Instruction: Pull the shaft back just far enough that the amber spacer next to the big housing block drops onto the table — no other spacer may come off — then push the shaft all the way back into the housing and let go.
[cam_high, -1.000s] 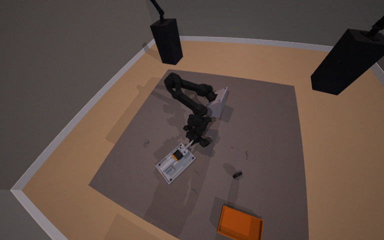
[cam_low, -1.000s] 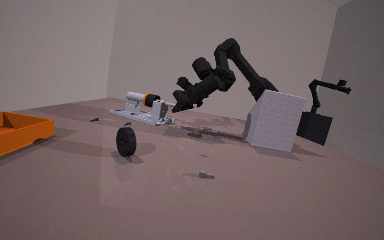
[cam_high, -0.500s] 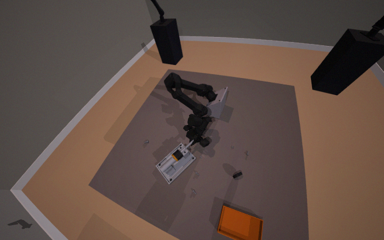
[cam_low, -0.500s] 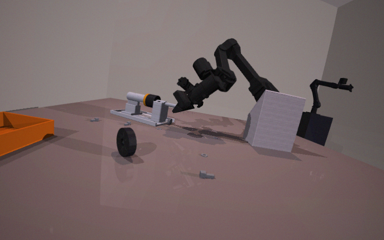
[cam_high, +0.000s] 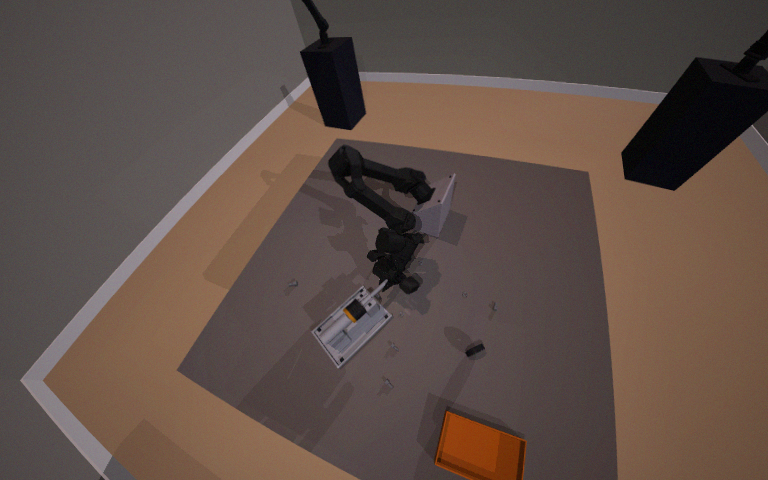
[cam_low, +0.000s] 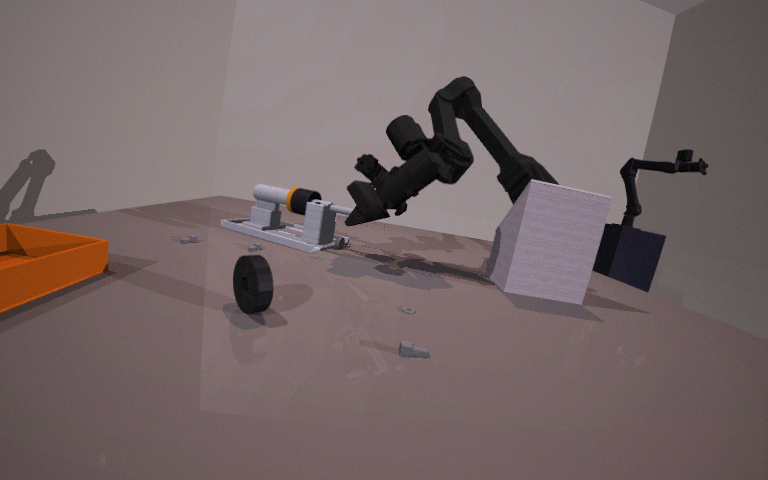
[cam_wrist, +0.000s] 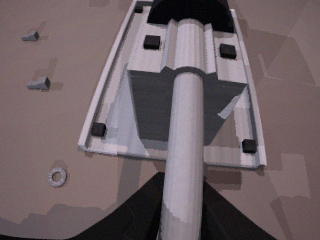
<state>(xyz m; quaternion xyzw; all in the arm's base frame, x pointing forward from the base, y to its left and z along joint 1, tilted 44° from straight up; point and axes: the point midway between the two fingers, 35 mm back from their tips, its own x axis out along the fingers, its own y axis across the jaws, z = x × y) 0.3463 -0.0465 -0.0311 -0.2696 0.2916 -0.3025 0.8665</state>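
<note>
My gripper tip is 60 mm short of the thin grey shaft, 20 mm to the left of it and 20 mm below it. The rest, counted from my gripper tip: orange tray: 400 mm to the left, 280 mm ahead, 50 mm below; then amber spacer: 120 mm ahead, 50 mm to the right, 20 mm above.
</note>
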